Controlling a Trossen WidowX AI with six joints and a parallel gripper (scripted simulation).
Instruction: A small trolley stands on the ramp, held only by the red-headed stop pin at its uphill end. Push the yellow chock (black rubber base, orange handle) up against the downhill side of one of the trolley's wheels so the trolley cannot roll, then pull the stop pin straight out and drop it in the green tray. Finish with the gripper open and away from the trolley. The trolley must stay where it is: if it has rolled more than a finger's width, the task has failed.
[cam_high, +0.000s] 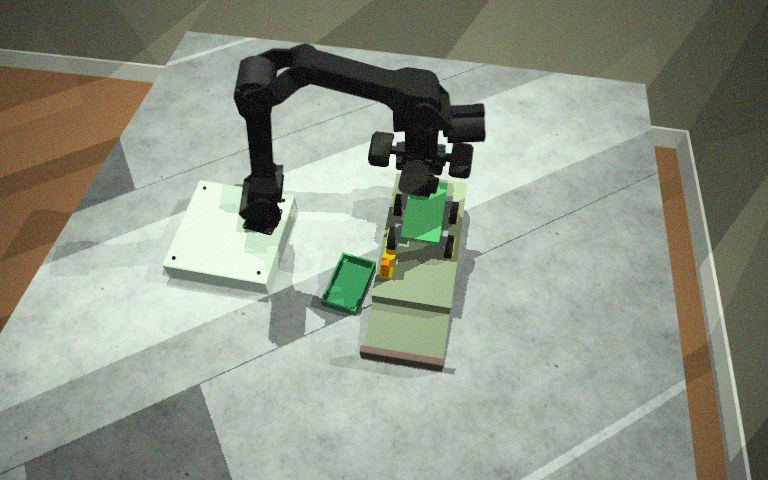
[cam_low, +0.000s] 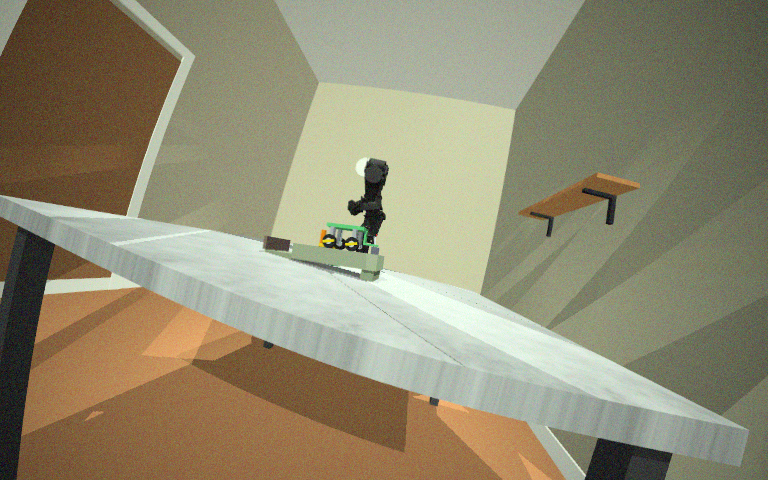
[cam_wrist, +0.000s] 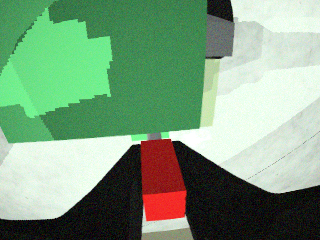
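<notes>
My gripper tip is now 18 cm to the left of the yellow chock, 6 cm above it and 1 cm past it. The rest, counted from my gripper tip: brown stop block (34 cm to the right, 11 cm below, 6 cm ahead); trolley (8 cm to the right, 3 cm below, 3 cm ahead); stop pin (right at my gripper tip).
</notes>
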